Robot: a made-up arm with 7 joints. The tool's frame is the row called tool. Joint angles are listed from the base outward.
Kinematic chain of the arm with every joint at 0, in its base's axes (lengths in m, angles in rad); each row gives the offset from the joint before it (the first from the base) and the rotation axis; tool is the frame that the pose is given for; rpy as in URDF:
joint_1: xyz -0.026 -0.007 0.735 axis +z
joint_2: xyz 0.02 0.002 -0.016 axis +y
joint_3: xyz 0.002 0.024 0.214 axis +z
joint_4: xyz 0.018 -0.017 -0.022 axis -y
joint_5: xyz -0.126 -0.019 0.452 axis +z
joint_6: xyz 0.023 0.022 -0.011 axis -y
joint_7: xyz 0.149 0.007 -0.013 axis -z
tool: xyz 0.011 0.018 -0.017 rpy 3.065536 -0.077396 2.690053
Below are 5 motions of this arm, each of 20 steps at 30 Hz.
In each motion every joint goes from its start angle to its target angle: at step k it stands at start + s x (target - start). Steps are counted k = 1, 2, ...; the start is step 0. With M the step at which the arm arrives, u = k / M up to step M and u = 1 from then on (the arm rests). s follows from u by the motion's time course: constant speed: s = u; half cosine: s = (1 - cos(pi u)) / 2; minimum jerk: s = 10 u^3 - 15 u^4 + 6 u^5.
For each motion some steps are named. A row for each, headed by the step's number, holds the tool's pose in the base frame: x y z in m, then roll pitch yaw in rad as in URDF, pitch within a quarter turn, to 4 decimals.
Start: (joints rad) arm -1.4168 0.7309 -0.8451 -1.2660 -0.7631 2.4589 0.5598
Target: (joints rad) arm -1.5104 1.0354 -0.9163 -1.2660 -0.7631 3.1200 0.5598
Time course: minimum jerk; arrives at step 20
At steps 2, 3, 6, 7, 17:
2: -0.2448 -0.6995 0.8492 -2.3716 0.9518 1.1240
3: -0.2445 -0.6995 0.8467 -2.3678 0.9513 1.1358
6: -0.2421 -0.6988 0.8276 -2.3416 0.9457 1.2227
7: -0.2408 -0.6977 0.8174 -2.3300 0.9413 1.2669
17: -0.2305 -0.6626 0.7137 -2.3164 0.8644 1.6401

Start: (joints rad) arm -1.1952 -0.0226 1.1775 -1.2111 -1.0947 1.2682 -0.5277
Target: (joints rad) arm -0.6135 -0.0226 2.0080 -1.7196 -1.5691 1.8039 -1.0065
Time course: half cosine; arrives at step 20
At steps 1, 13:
1: 0.5453 -0.1120 1.1537 -2.1796 0.1156 2.8380
13: 0.3846 0.4743 0.9760 -1.7323 -0.4347 -2.0816

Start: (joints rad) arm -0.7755 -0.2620 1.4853 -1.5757 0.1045 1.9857 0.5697
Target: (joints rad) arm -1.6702 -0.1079 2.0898 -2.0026 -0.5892 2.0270 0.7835
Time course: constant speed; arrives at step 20
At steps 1, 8, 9, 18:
1: 0.4341 0.4579 1.0400 2.8138 0.2891 2.8130
8: 0.5173 0.3834 0.9179 3.0482 0.3444 2.7071
9: 0.5256 0.3712 0.9013 3.0801 0.3531 2.6972
18: 0.5635 0.2564 0.7657 -2.9359 0.4307 2.6640

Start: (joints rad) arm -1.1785 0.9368 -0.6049 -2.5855 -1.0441 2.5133 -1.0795
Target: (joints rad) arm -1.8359 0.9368 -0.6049 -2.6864 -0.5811 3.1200 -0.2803
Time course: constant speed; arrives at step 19
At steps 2, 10, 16, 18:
2: -0.1538 -0.1291 0.2998 2.2034 -0.9563 -2.8299
10: -0.1660 -0.1163 0.3045 2.9749 -0.9555 2.1837
16: -0.1877 -0.1065 0.3155 -2.9485 -0.7425 1.4141
18: -0.1969 -0.1012 0.3207 -2.8828 -0.6518 1.2033

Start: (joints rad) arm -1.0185 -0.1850 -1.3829 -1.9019 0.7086 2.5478 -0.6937
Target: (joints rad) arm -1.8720 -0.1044 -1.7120 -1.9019 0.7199 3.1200 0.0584
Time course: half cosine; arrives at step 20
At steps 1, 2, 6, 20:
1: -0.4997 -0.3446 0.9495 2.2477 0.4746 0.2609
2: -0.5071 -0.3333 0.9499 2.2421 0.4707 0.2211
6: -0.5649 -0.2134 0.9545 2.1842 0.4302 -0.1720
20: -0.4580 0.3105 0.9836 1.8760 0.1825 -1.8061

